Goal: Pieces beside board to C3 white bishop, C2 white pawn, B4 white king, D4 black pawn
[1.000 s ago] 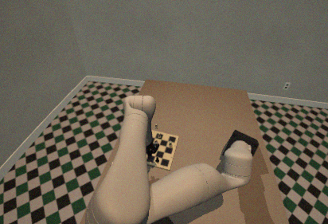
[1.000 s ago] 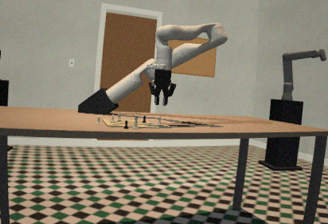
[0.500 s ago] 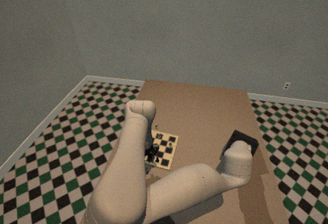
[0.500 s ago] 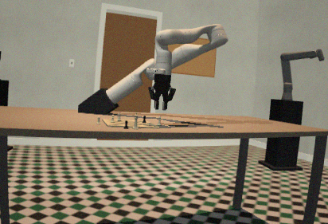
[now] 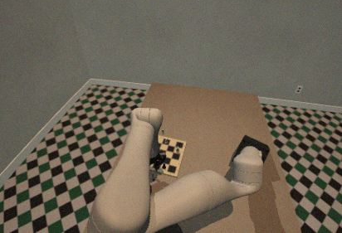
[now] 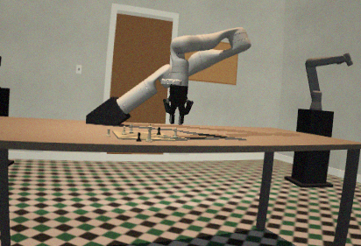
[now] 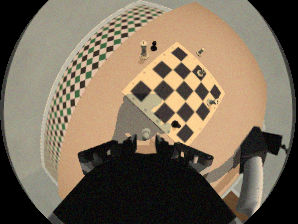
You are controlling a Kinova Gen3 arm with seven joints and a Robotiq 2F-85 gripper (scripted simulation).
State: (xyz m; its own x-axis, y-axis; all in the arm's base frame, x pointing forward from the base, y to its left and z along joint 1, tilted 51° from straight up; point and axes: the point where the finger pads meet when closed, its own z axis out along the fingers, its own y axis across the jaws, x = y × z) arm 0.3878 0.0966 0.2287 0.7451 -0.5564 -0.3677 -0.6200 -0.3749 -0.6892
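Right now my hand is 14 cm to the left of the chessboard, 7 cm above it and 2 cm short of it.
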